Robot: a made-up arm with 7 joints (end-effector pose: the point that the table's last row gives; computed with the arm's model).
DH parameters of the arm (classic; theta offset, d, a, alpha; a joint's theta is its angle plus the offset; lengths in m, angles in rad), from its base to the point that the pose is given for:
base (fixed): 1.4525 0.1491 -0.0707 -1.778
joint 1: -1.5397 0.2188 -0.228 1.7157
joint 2: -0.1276 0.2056 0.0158 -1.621
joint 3: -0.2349 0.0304 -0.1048 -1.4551
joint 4: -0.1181 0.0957 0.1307 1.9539
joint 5: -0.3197 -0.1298 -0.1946 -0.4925
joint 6: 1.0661 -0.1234 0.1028 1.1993
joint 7: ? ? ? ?
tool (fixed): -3.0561 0.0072 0 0
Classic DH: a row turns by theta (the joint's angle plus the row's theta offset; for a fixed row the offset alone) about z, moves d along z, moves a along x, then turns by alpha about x.
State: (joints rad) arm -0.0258 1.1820 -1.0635 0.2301 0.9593 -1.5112 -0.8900
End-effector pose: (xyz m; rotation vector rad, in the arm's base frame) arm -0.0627 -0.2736 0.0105 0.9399 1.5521 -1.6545
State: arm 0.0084 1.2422 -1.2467 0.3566 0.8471 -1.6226 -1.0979
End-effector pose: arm -0.0532 -0.2027 0.0250 0.3334 1.3861 -1.4490
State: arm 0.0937 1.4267 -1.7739 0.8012 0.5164 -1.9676 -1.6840
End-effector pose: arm -0.2143 0.0000 -0.0418 -1.0114 0.3388 -0.6152
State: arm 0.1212 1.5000 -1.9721 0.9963 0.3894 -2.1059 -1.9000
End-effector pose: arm -0.3206 0.0031 -0.1282 -1.3830 -0.1600 -0.2381
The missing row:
joint 7: -0.975 0.1745 -0.0273 -1.3257
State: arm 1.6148 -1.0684 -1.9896 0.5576 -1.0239 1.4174 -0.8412
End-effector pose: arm 0.0697 -0.2928 0.6469 0.6112 0.1316 2.3055
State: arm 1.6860 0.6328 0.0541 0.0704 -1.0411 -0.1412 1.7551
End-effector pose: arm -0.1480 -0.2104 0.1642 1.4380 -0.6729 -0.7981
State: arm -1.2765 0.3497 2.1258 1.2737 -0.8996 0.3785 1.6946
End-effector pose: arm 0.1323 0.0639 -0.3826 0.9420 -0.7765 -2.3502
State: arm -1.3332 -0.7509 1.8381 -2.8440 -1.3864 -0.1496 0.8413
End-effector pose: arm -0.3089 0.0176 -0.3428 1.7800 1.4685 0.9398
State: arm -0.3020 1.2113 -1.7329 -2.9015 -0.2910 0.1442 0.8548
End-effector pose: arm -0.4335 -0.0435 -0.2856 0.0786 -0.2009 -0.3854
